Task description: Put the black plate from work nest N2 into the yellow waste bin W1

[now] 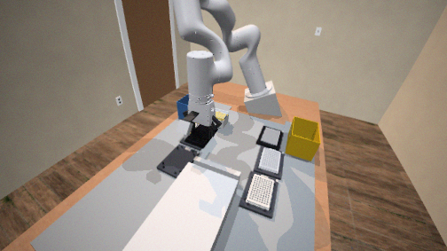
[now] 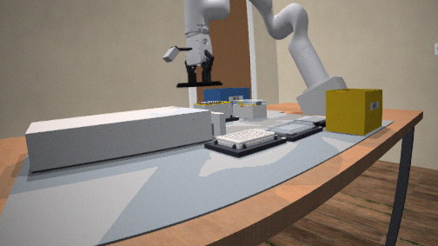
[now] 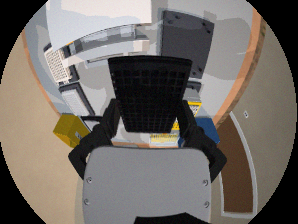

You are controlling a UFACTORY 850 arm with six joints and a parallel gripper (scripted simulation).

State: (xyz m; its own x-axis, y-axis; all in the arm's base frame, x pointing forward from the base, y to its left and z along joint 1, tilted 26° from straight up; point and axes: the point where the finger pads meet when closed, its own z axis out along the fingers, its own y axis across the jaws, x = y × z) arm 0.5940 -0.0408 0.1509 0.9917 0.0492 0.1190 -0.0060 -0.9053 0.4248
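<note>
Right now the yellow waste bin W1 is 42 cm to the left of my hand, 30 cm behind it and 12 cm below it. The rest, counted from my hand: yellow-topped tip box: 13 cm behind, 10 cm to the right, 10 cm below; black plate: 1 cm below; dark work nest N2: 15 cm below, 9 cm to the right, 6 cm ahead.
</note>
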